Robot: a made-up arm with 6 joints.
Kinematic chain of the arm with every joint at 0, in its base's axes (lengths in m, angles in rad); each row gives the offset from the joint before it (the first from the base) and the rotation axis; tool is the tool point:
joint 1: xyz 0 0 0.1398 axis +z
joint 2: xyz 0 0.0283 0 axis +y
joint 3: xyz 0 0 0.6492 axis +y
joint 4: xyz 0 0 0.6 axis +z
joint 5: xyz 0 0 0 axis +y
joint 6: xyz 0 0 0.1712 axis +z
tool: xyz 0 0 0
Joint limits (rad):
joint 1: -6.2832..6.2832
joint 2: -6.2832..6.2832
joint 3: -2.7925..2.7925
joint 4: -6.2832..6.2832
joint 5: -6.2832..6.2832
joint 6: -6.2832..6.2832
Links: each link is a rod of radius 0.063 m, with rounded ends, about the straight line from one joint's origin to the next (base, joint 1, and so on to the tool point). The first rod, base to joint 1, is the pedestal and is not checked.
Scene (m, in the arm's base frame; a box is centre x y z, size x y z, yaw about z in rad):
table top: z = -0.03
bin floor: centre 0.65 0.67 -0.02 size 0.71 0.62 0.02 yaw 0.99
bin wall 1: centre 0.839 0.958 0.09 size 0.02 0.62 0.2 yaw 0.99
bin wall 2: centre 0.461 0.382 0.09 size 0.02 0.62 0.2 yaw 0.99
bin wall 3: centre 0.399 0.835 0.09 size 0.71 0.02 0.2 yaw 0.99
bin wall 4: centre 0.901 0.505 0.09 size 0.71 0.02 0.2 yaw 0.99
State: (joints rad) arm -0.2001 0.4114 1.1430 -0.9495 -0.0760 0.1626
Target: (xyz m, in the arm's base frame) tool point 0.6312 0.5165 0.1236
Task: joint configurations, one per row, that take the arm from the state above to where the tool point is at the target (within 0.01 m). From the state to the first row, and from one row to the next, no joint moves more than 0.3 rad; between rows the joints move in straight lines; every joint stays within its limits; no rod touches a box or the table.
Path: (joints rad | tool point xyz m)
1: -0.4111 0.3126 0.8526 -0.9334 -0.1518 0.1626 | 0.8450 -0.3148 1.0752
2: -0.6222 0.2138 0.5622 -0.9172 -0.2275 0.1626 | 0.5691 -0.3356 1.3379
3: -0.8332 0.1150 0.2719 -0.9011 -0.3033 0.1626 | 0.2747 -0.2006 1.5036
4: -1.0442 0.0162 -0.0185 -0.8849 -0.3791 0.1626 | 0.0511 0.0660 1.5479
5: -1.2552 -0.0826 -0.3089 -0.8688 -0.4549 0.1626 | -0.0383 0.3936 1.4650
6: -1.4663 -0.1814 -0.5993 -0.8526 -0.5306 0.1626 | 0.0217 0.6898 1.2694
7: -1.6773 -0.2802 -0.8896 -0.8365 -0.6064 0.1626 | 0.1944 0.8712 0.9926
8: -1.8883 -0.3790 -1.1800 -0.8204 -0.6822 0.1626 | 0.4059 0.8917 0.6780
9: -2.0994 -0.4778 -1.4704 -0.8042 -0.7579 0.1626 | 0.5726 0.7562 0.3735
10: -2.3104 -0.5766 -1.7608 -0.7881 -0.8337 0.1626 | 0.6312 0.5165 0.1236

